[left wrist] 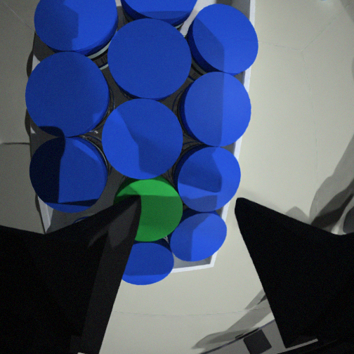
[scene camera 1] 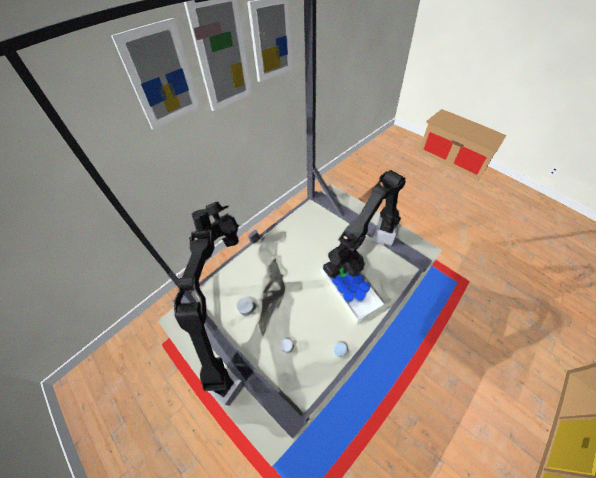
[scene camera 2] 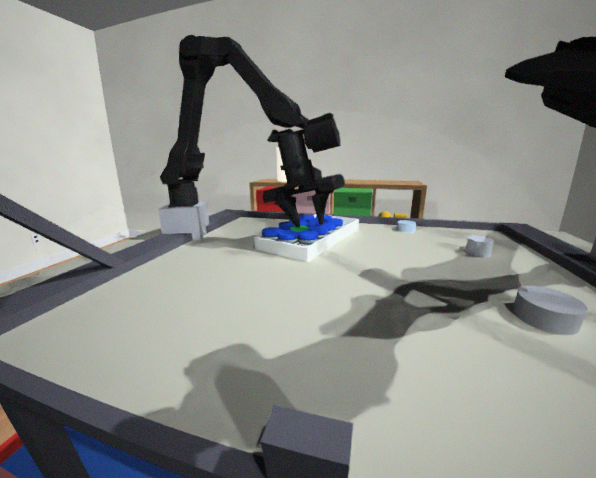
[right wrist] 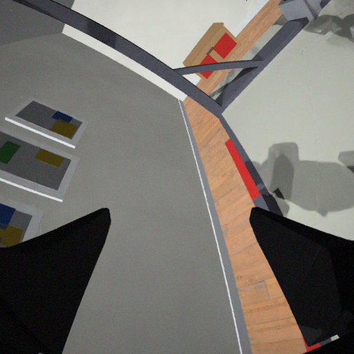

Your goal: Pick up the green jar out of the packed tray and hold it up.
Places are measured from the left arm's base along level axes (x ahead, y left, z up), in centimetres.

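Where they show: left gripper, between the fingertips: (scene camera 1: pixel 339 275) (scene camera 2: pixel 309 225); right gripper, between the fingertips: (scene camera 1: pixel 233 215); left arm's base, origin of its link: (scene camera 1: pixel 387 227) (scene camera 2: pixel 183 204); right arm's base, origin of its link: (scene camera 1: pixel 222 384).
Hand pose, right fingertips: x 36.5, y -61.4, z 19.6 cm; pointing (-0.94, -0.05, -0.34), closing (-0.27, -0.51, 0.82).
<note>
Each offset is from my right fingertips to the top centre of the thing.
The green jar @[dx -5.8, dy +48.1, dz -23.7 cm] (scene camera 1: pixel 343 272) (scene camera 2: pixel 300 228) (left wrist: pixel 160 215) stands among several blue-lidded jars in the white tray (scene camera 1: pixel 368 306) (scene camera 2: pixel 280 245) (left wrist: pixel 194 268). My left gripper (scene camera 2: pixel 310 223) (left wrist: pixel 188 203) is open and empty, pointing down low over the tray. In the left wrist view its left-hand fingertip covers the left part of the green lid, and its right-hand fingertip shows past the tray's right edge; blue lids also show between them. How deep the tips reach is unclear. My right gripper (right wrist: pixel 181 215) is open and empty, raised far from the tray.
A large grey cylinder @[dx +25.0, dy +14.8, dz -25.4 cm] (scene camera 1: pixel 245 305) (scene camera 2: pixel 550 312), a smaller grey one @[dx +33.5, dy +38.6, dz -24.9 cm] (scene camera 1: pixel 286 345) (scene camera 2: pixel 479 246) and a light blue one @[dx +26.3, dy +58.7, dz -25.9 cm] (scene camera 1: pixel 340 349) (scene camera 2: pixel 406 226) stand on the table. Blue jars press close around the green jar. Dark rails edge the table.
</note>
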